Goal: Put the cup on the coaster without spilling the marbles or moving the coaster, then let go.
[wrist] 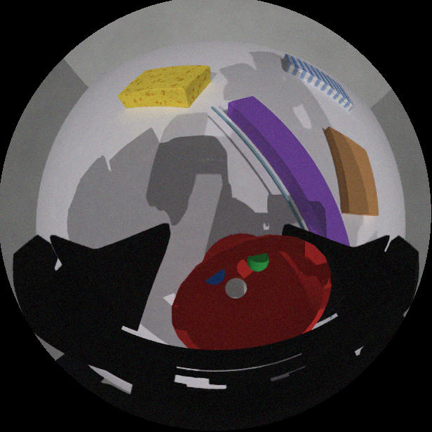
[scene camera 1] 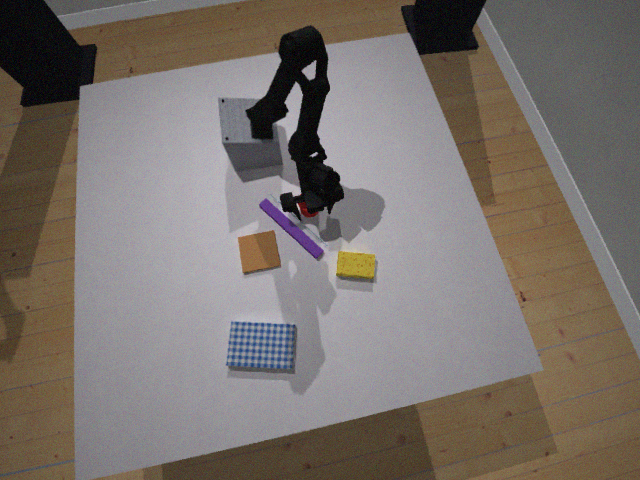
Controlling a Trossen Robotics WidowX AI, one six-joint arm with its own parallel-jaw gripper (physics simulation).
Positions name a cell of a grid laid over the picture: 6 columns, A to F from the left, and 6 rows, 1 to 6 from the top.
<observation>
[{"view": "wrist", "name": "my gripper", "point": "D4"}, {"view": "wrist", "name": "orange-brown square coaster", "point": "E3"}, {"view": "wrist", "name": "purple bar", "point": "E3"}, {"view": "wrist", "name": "red cup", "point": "D5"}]
</observation>
